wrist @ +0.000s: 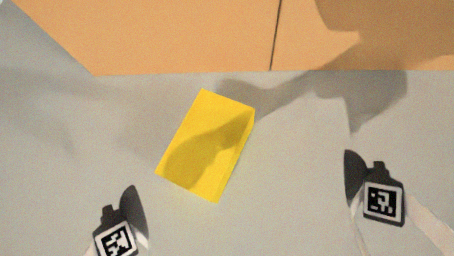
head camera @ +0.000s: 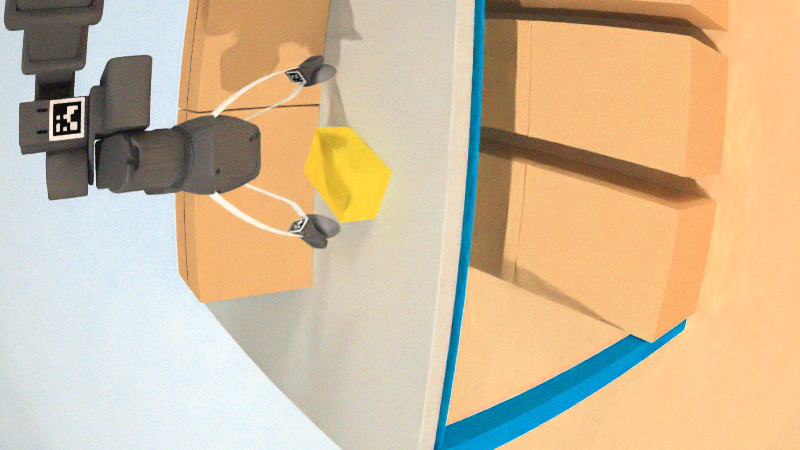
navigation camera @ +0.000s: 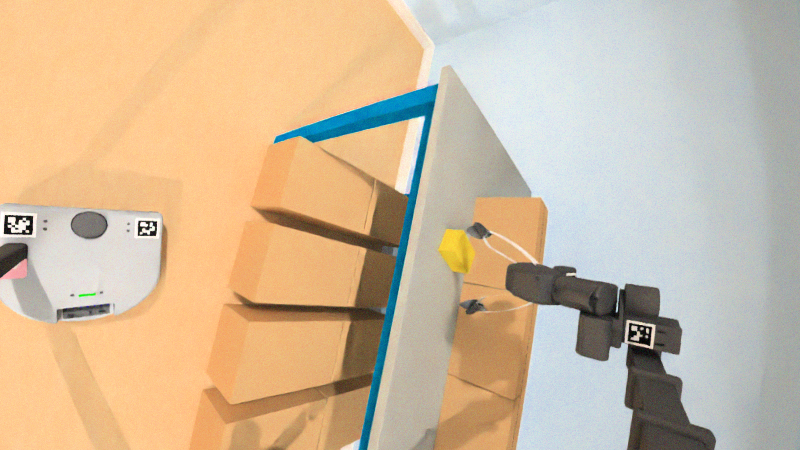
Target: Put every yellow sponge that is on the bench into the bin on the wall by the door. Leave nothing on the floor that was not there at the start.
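Places are measured from the robot's base along level axes (x ahead, y left, z up), in metres.
Pixels of known places: gripper, fingertip midpoint: (head camera: 327, 147) (navigation camera: 466, 266); robot's base, link origin: (navigation camera: 90, 223).
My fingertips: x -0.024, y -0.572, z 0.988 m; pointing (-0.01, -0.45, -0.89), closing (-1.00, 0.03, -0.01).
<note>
Ahead of a thing's pixels: the offset from my fingertips to its middle. "spot": to the spot under its first point. Level surfaces: height alone.
A yellow sponge @(dy -0.054, dx +0.026, dz -0.052 m) (head camera: 363, 179) (navigation camera: 455, 250) (wrist: 200, 145) lies on the grey bench top @(dz -0.074 m) (head camera: 386, 324) (navigation camera: 413, 313) (wrist: 50, 150), near the boxes at the back. My gripper (head camera: 327, 150) (navigation camera: 475, 268) (wrist: 241, 187) is open and empty, its fingers wide apart. In the wrist view the sponge shows ahead of the fingertips, nearer the left finger, with a gripper shadow across it. It appears apart from both fingers. How high the fingertips are above the bench is hard to tell. The bin and the door do not show.
Cardboard boxes @(dy -0.230, dx +0.044, dz +0.016 m) (head camera: 257, 246) (navigation camera: 506, 223) (wrist: 175, 40) stand along the back of the bench against the pale wall. More large boxes (head camera: 604, 100) (navigation camera: 290, 274) stand under the bench, within its blue frame @(spot: dy -0.013, dx +0.418, dz -0.330 m) (head camera: 531, 414) (navigation camera: 363, 114). My base (navigation camera: 117, 257) is on the orange floor at the left.
</note>
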